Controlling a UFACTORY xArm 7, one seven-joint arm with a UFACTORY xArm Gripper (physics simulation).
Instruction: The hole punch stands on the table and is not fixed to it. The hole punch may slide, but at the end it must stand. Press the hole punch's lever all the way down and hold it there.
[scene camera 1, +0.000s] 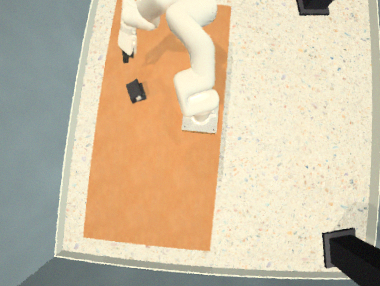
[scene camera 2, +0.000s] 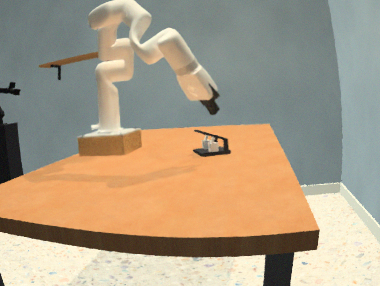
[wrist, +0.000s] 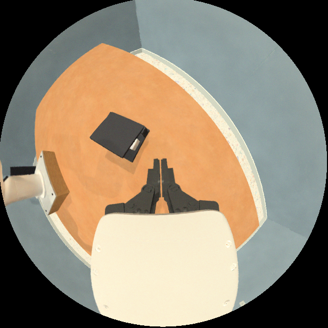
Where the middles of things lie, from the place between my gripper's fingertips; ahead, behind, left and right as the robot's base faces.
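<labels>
Lever (wrist: 116, 133): 1 cm behind my hand, 9 cm below it and 14 cm to the left of it. The black hole punch (wrist: 131, 153) is likewise 14 cm to the left of my hand and 1 cm behind it, but 11 cm below it.
</labels>
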